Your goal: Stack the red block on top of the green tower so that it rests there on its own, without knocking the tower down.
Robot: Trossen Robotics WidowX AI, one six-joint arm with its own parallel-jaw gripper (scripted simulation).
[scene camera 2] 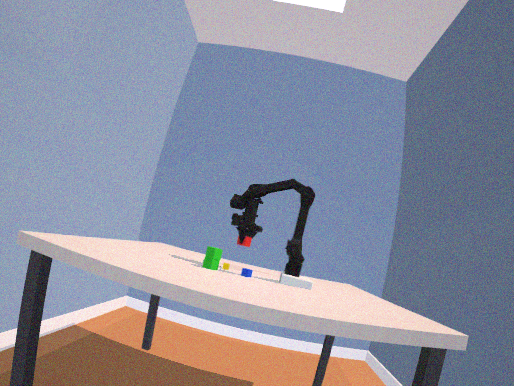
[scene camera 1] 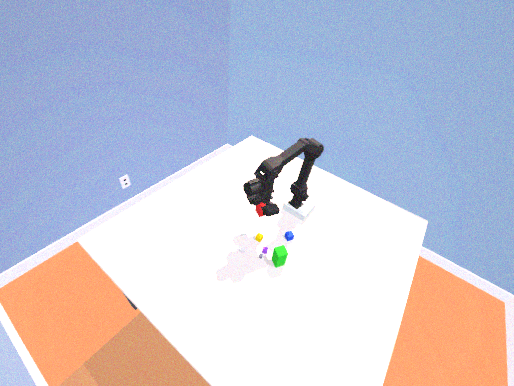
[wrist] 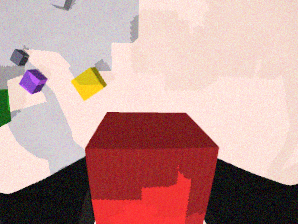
my gripper: holds a red block (wrist: 136, 160)
